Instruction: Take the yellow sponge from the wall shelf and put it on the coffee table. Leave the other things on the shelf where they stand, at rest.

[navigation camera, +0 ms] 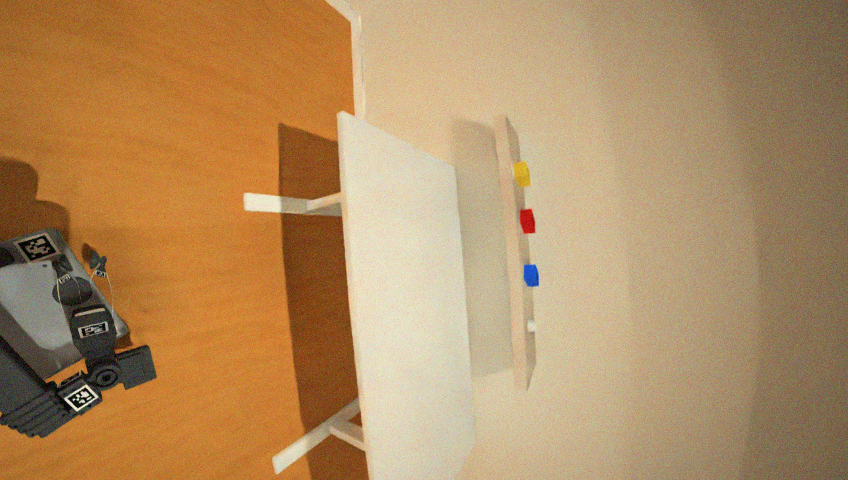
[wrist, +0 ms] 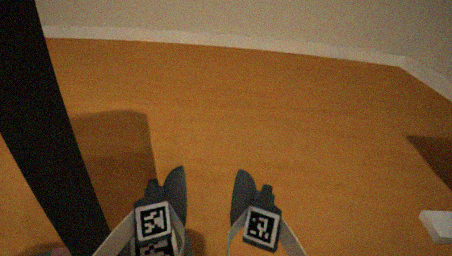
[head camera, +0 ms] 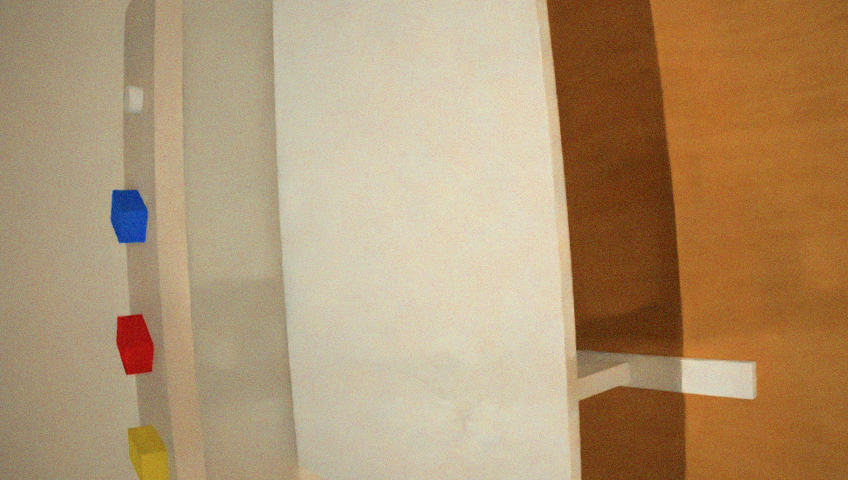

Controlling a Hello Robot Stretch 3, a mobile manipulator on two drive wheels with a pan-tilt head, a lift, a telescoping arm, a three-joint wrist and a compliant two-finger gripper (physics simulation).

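Places are measured from the robot's base along level axes (x left, y back, z up), in centimetres.
Pixels of known places: gripper, fingertip midpoint: (navigation camera: pixel 79 253) (wrist: pixel 210 187); robot's base, origin of the base link: (navigation camera: pixel 72 289).
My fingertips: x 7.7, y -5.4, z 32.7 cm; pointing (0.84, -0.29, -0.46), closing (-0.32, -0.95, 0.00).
Observation:
Ahead of a thing's pixels: the offset from my fingertips to its top centre. "*": to the spot under its first point. Level surfaces: height alone.
The yellow sponge {dx -24.2, dy -110.2, dz +77.3 cm} (head camera: pixel 151 455) (navigation camera: pixel 521 173) sits on the wall shelf (head camera: pixel 172 178) (navigation camera: pixel 513 237), next to a red block; the head view cuts off part of it. A white table {dz +39.3 cm} (head camera: pixel 416 178) (navigation camera: pixel 410 297) stands against the wall below the shelf; I cannot tell whether it is the coffee table. My gripper (wrist: pixel 210 187) (navigation camera: pixel 81 267) is open with nothing between its fingers. It is over the robot's base, well apart from the shelf and the sponge.
A red block {dx -43.0, dy -104.2, dz +77.3 cm} (head camera: pixel 135 344) (navigation camera: pixel 527 220), a blue block {dx -63.3, dy -93.9, dz +77.3 cm} (head camera: pixel 129 216) (navigation camera: pixel 531 275) and a small white object {dx -82.1, dy -84.9, dz +75.2 cm} (head camera: pixel 135 99) (navigation camera: pixel 531 325) stand in a row along the shelf. The table's white feet {* dx -3.9, dy -62.6, dz -30.1 cm} (head camera: pixel 717 378) (navigation camera: pixel 258 202) reach out over the wooden floor {dz -32.7 cm} (head camera: pixel 773 178) (navigation camera: pixel 208 148).

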